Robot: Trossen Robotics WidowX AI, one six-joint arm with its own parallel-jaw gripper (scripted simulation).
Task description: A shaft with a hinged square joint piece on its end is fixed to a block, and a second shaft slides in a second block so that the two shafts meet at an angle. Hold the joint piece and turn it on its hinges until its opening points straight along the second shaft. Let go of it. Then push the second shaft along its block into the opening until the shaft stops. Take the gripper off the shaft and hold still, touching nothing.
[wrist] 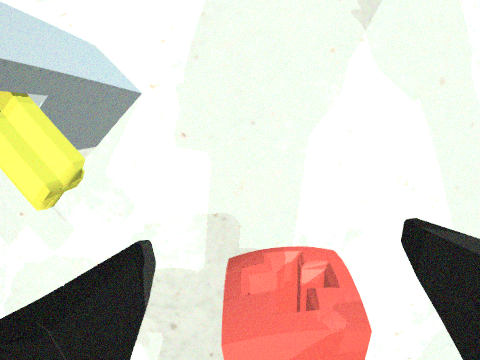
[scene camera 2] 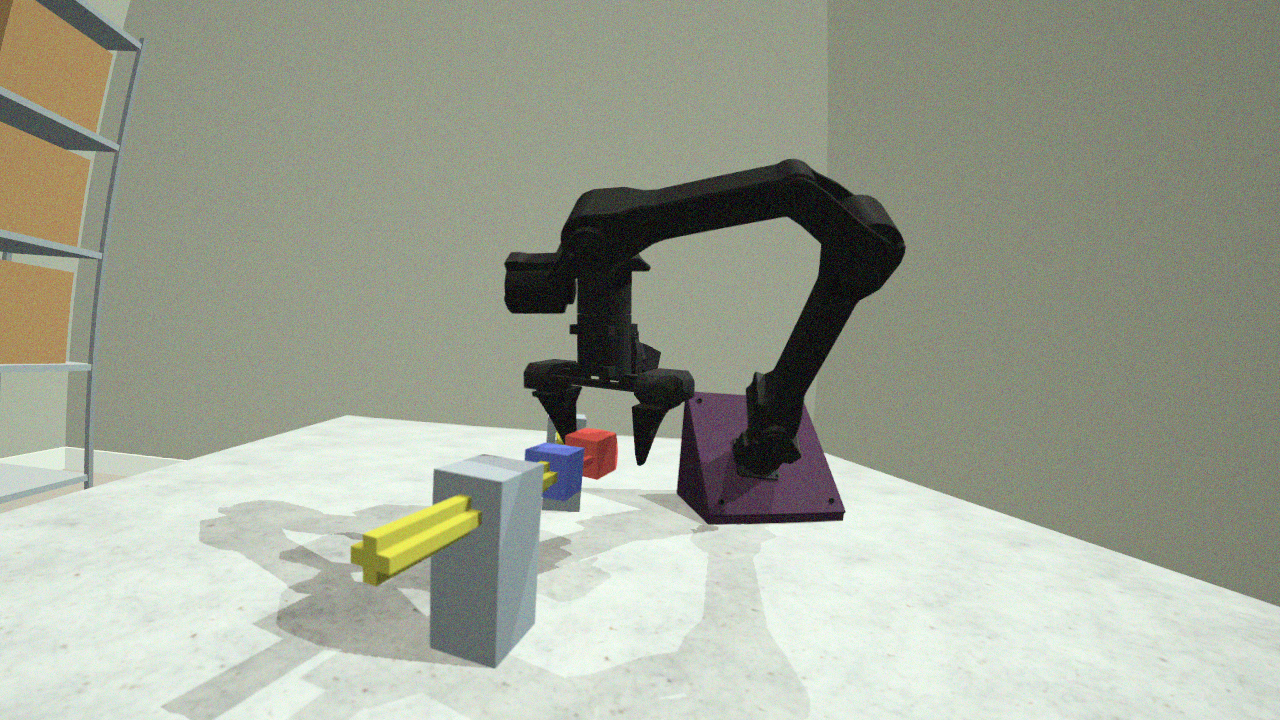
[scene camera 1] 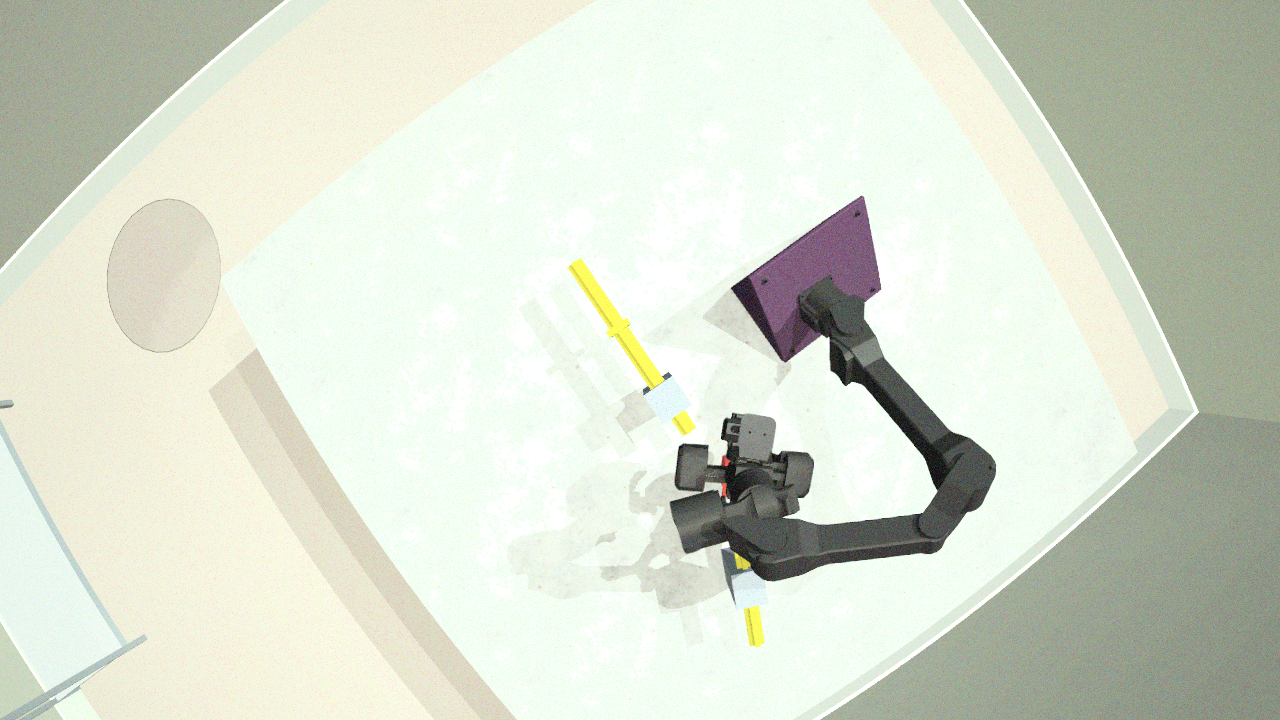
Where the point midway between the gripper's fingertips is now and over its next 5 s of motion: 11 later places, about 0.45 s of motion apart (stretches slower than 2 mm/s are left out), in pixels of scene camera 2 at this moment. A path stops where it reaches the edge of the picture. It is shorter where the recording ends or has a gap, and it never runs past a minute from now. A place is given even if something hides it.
The gripper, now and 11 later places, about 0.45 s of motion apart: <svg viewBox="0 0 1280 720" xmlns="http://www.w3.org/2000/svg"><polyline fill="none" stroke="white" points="604,457 596,469 597,483 594,484 582,484 569,486 569,479 567,445 569,386 577,342 570,352 567,374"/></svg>
